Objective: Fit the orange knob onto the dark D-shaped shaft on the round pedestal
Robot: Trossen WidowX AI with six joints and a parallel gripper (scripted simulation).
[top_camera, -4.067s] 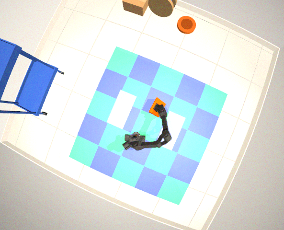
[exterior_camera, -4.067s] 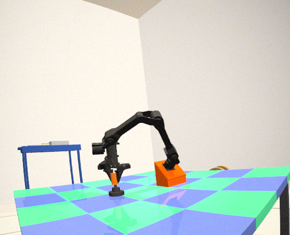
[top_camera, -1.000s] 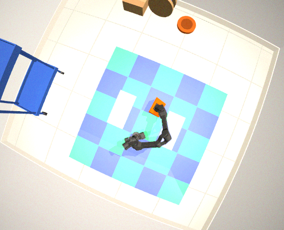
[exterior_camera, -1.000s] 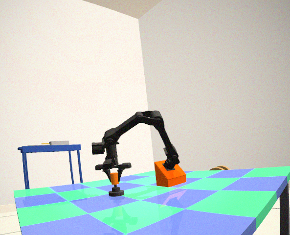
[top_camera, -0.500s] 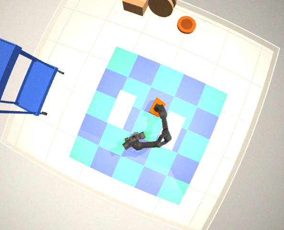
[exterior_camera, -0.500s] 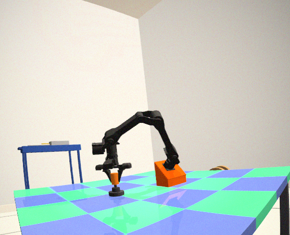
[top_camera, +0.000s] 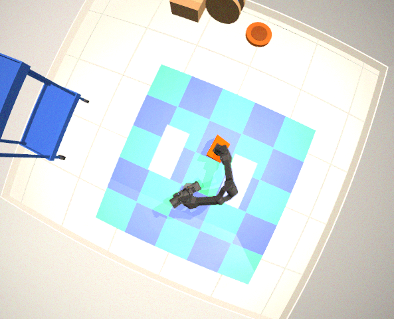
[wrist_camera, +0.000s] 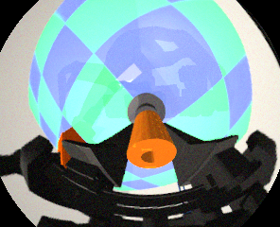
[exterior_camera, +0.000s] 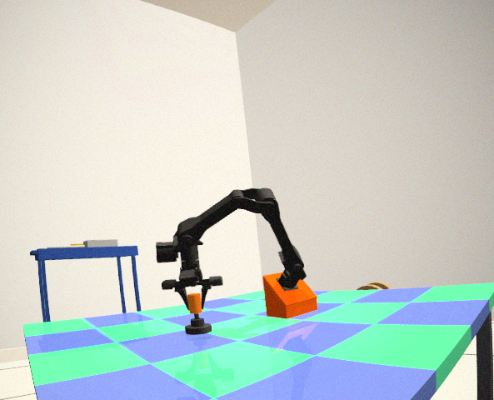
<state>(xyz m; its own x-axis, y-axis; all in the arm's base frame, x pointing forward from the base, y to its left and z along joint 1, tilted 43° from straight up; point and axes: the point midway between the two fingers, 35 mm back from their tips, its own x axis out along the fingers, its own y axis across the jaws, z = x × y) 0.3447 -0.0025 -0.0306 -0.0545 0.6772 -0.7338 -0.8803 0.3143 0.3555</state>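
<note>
Now: the orange knob 20 mm above my gripper tip. Also, from my gripper tip: dark round pedestal: 40 mm below.
</note>
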